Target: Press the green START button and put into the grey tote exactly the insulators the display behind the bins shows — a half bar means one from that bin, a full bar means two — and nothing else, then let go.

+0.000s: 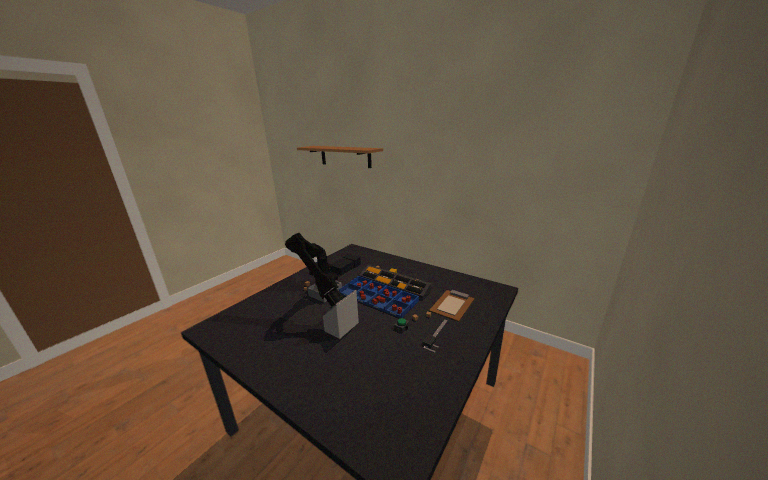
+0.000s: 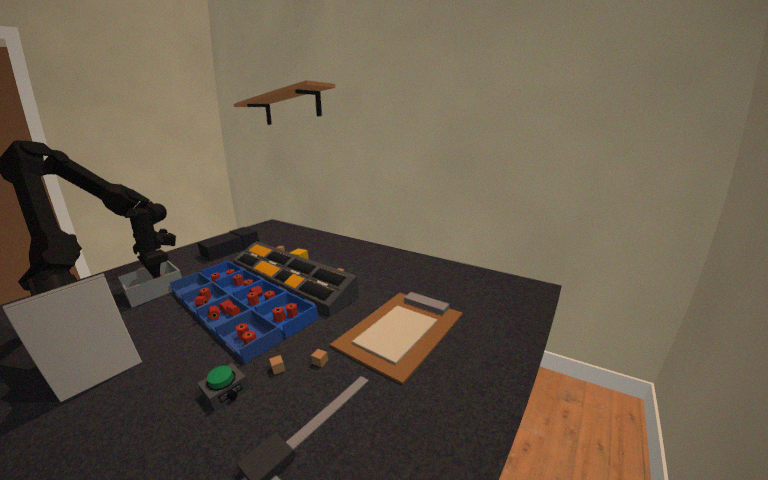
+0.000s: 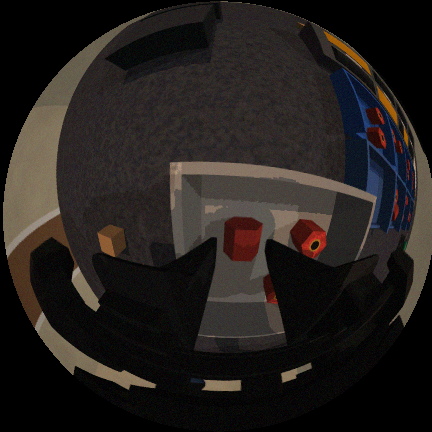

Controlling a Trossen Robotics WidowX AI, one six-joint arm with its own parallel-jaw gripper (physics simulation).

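Places are measured from the arm's base along level axes (x down, y left, z ahead), in centimetres.
Pixels of known places: gripper, between the fingertips: (image 3: 241, 244); arm's base, origin of its link: (image 1: 338, 303) (image 2: 59, 305).
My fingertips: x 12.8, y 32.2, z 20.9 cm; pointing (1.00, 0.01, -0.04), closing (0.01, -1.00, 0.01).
For each thing: its top centre in the pictures, then the offset to it from my fingertips. "pt": a spot on its surface instead.
- grey tote, centre of its top: (image 3: 283, 296) (image 2: 148, 273) (image 1: 324, 285) dx -3.4, dy -2.9, dz -2.1 cm
- red insulator, centre of its top: (image 3: 243, 246) dx -0.9, dy +0.0, dz +0.4 cm
- display, a spot on its surface: (image 2: 346, 295) pt dx -0.5, dy -54.9, dz +28.1 cm
- green START button, centre of its top: (image 2: 218, 372) (image 1: 401, 320) dx -2.0, dy -57.1, dz -3.8 cm
- black box, centre of its top: (image 2: 226, 236) (image 1: 345, 260) dx -3.6, dy +8.6, dz +28.8 cm
- clipboard, a spot on its surface: (image 2: 352, 345) pt dx +1.4, dy -66.2, dz +17.5 cm
- long grey-bladed tool, a spot on its surface: (image 2: 328, 412) pt dx +1.7, dy -73.5, dz +4.3 cm
The gripper (image 2: 155, 272) (image 3: 242, 245) is open, pointing down into the grey tote (image 2: 150, 290) (image 3: 250, 168). A red insulator (image 3: 243, 232) lies between its parted fingertips, with a gap on each side. Two more red insulators (image 3: 308, 238) (image 3: 271, 289) are in the tote to the right, the lower one partly hidden by a finger. The blue bins (image 2: 266, 347) hold red insulators; the front-row leftmost bin is empty. The display (image 2: 346, 295) shows full bars at back-row left and front-row second, and a half bar at front-row third. The green START button (image 2: 219, 376) (image 1: 401, 322) stands near the bins.
A white upright panel (image 2: 76, 339) (image 1: 342, 315) stands before the arm. A black box (image 2: 219, 245) is behind the tote. Wooden cubes (image 2: 276, 364) (image 2: 319, 357) (image 3: 111, 240) lie around. A clipboard (image 2: 352, 345) and a long grey-bladed tool (image 2: 328, 412) lie at the right.
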